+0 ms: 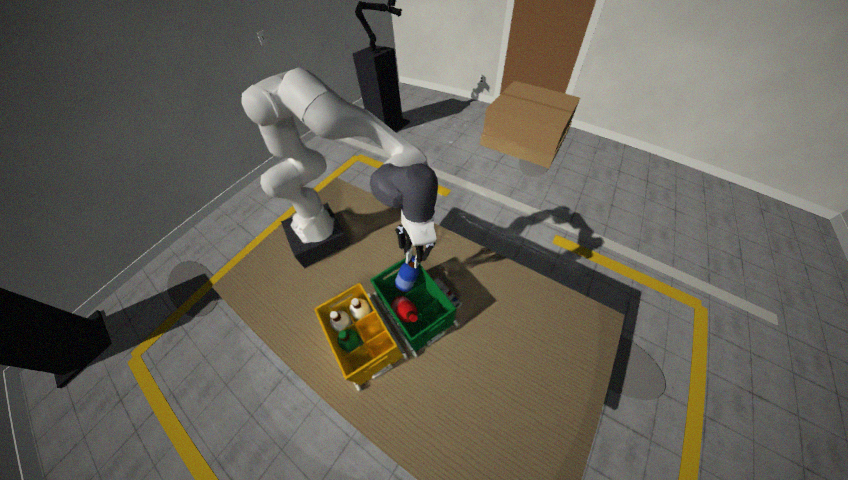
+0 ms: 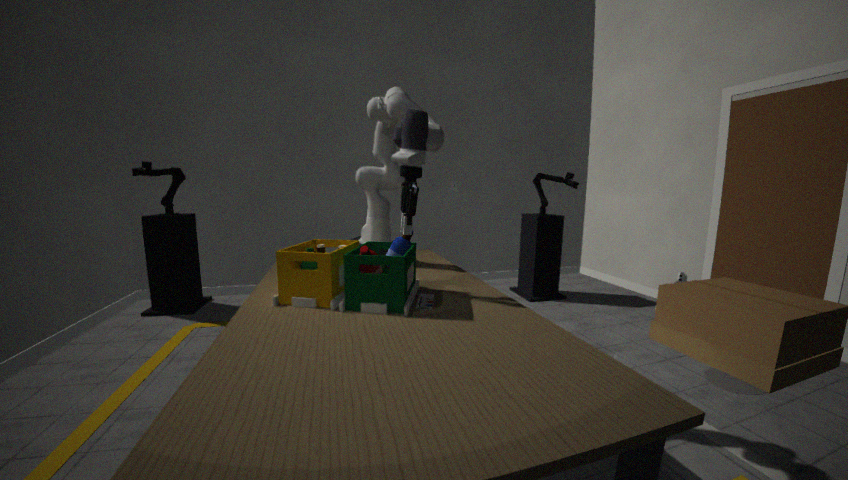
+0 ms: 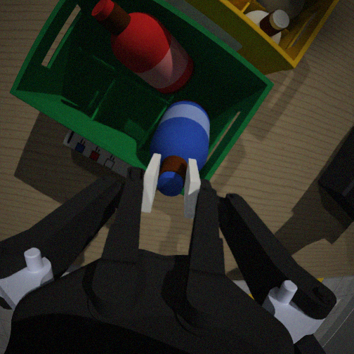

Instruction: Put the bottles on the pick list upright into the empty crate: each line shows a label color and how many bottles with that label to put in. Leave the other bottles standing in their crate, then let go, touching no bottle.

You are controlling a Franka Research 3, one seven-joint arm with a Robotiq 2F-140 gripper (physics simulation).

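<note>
My gripper (image 1: 412, 260) (image 2: 406, 230) (image 3: 172, 169) is shut on the brown neck of a blue bottle (image 1: 406, 277) (image 2: 396, 247) (image 3: 181, 137). The bottle leans, its neck at the rim and its body inside the green crate (image 1: 440, 325) (image 2: 380, 291) (image 3: 82, 123). A red bottle (image 1: 404, 308) (image 3: 150, 50) also leans there, beside the blue one. In the yellow crate (image 1: 373, 368) (image 2: 306, 284) (image 3: 281, 58) stand two white-labelled bottles (image 1: 339, 321) (image 1: 359, 308) and a green bottle (image 1: 348, 340). The pick list (image 3: 95, 153), partly hidden, shows blue, red and white bottle marks.
The crates stand side by side on the wooden table (image 1: 505, 380) (image 2: 386, 368). The green crate's walls rise around the blue bottle's body. The arm's dark base (image 1: 315, 243) stands behind the crates. A cardboard box (image 1: 529, 121) (image 2: 726, 327) is off to the side, beyond the table.
</note>
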